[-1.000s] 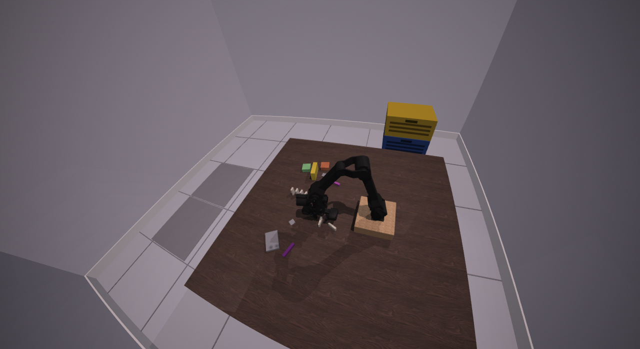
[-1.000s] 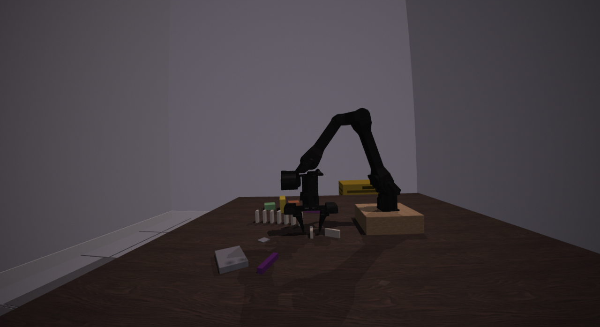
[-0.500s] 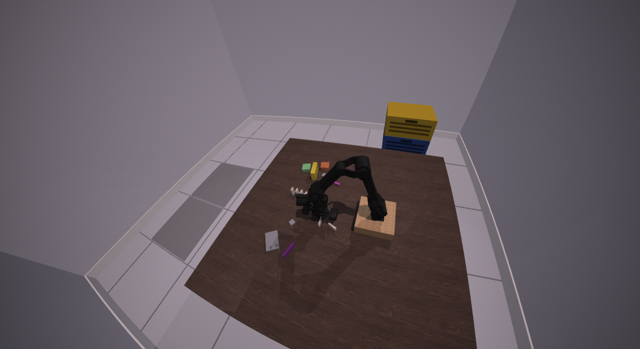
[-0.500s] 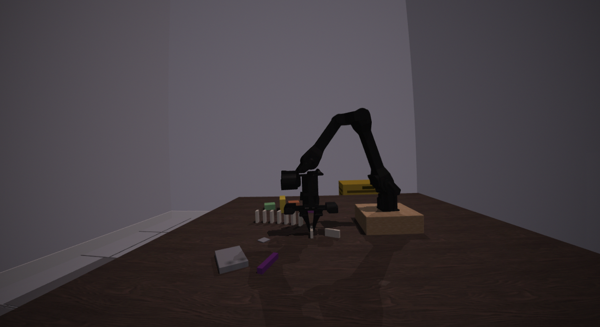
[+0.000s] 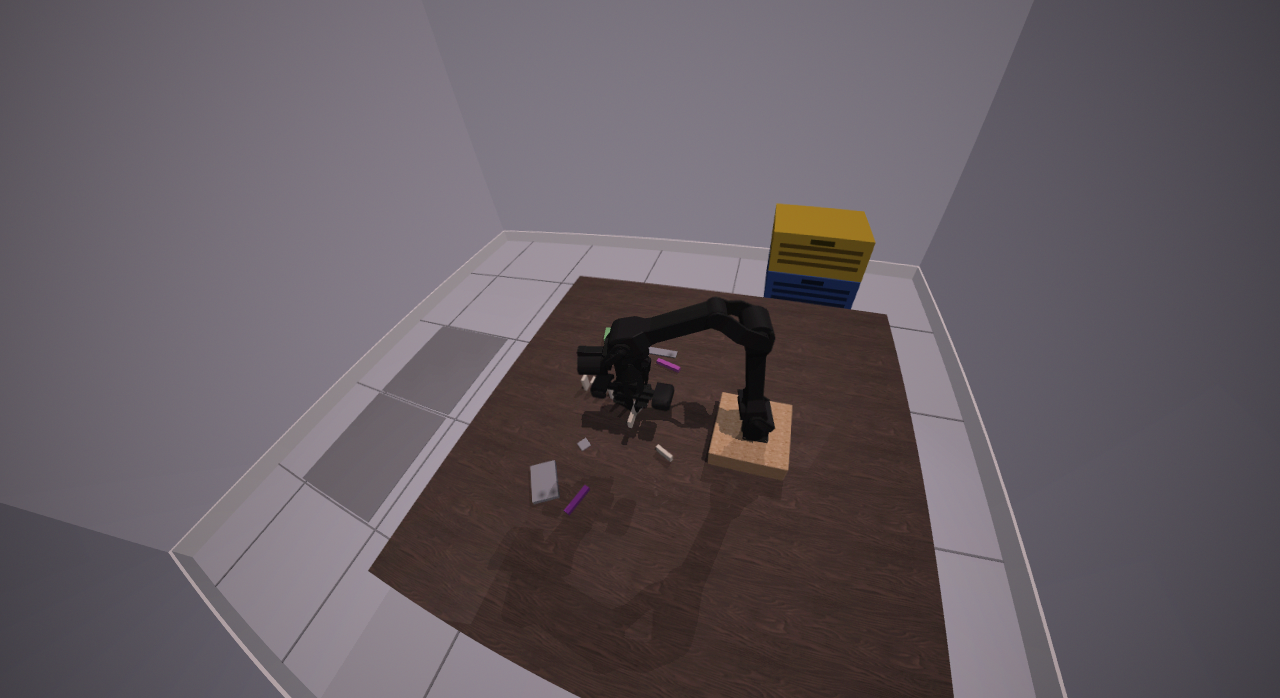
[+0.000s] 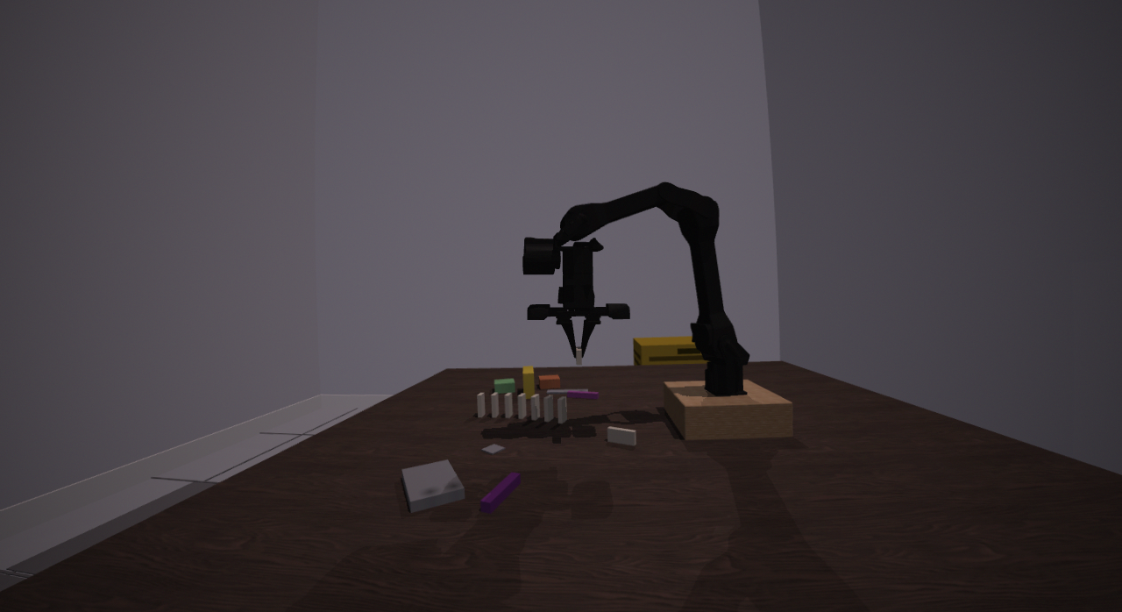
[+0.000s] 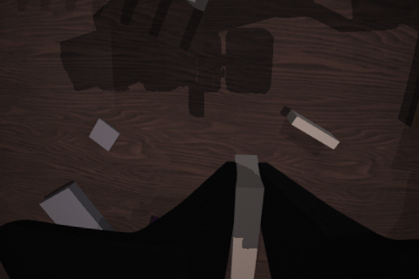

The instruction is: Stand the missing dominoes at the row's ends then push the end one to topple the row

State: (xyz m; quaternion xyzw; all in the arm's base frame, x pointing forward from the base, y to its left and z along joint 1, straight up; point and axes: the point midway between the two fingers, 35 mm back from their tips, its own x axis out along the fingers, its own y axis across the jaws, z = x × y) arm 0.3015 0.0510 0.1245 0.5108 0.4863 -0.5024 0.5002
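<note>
My gripper tip is now 200 mm to the right of the purple stick, 150 mm above it and 120 mm short of it. The rest, counted from my gripper tip: small grey tile (160 mm ahead, 150 mm below, 50 mm to the left); magenta bar (280 mm to the right, 150 mm below, 20 mm behind); grey flat block (220 mm ahead, 180 mm to the left, 150 mm below).
</note>
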